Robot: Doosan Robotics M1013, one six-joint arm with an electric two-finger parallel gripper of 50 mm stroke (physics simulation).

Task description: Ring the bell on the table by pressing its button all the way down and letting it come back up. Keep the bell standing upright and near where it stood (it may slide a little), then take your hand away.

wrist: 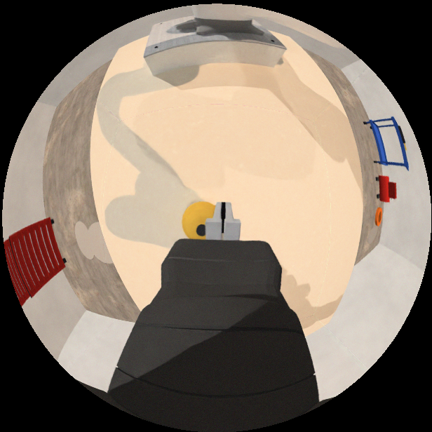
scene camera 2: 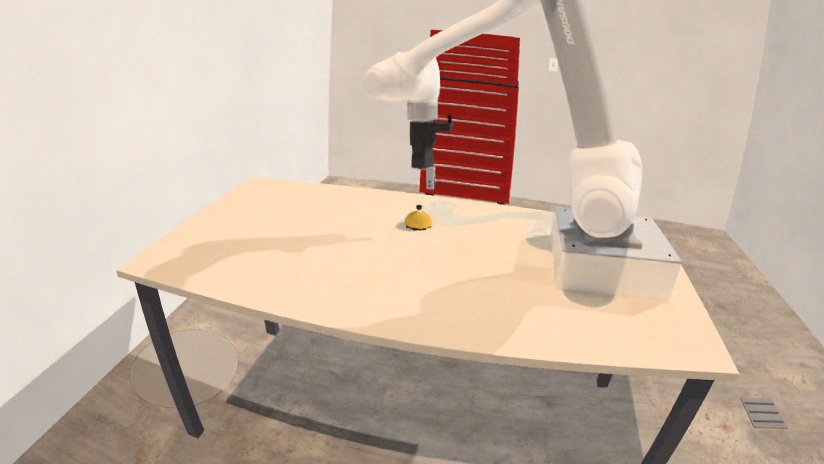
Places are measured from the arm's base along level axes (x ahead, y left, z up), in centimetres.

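Pixels of known places: gripper, fingertip midpoint: (scene camera 2: 430, 188).
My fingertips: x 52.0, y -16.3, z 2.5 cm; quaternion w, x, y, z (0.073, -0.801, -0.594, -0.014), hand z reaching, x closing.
Note:
Ahead of a thing's pixels: the offset from my fingertips to its middle. Level surfaces: height alone.
A yellow dome bell {dx +3.6, dy -3.9, dz -10.5 cm} (scene camera 2: 418, 220) (wrist: 194, 219) with a black button {dx +3.6, dy -3.9, dz -7.7 cm} (scene camera 2: 419, 206) (wrist: 201, 230) on top stands upright on the table {dz -13.8 cm} (scene camera 2: 276, 276) (wrist: 240, 125). My gripper (scene camera 2: 430, 187) (wrist: 223, 211) is shut and empty, pointing down. In the scene view its fingertips are above the bell and a little to the right of the button, with a gap between them and the button. In the wrist view the fingers cover part of the bell's right side, and the button shows just left of them.
The robot's base box (scene camera 2: 616, 273) (wrist: 215, 57) stands at the table's right end in the scene view. A red tool cabinet (scene camera 2: 478, 121) (wrist: 37, 257) stands on the floor behind the table. In the wrist view a blue frame cart (wrist: 381, 145) stands near the wall.

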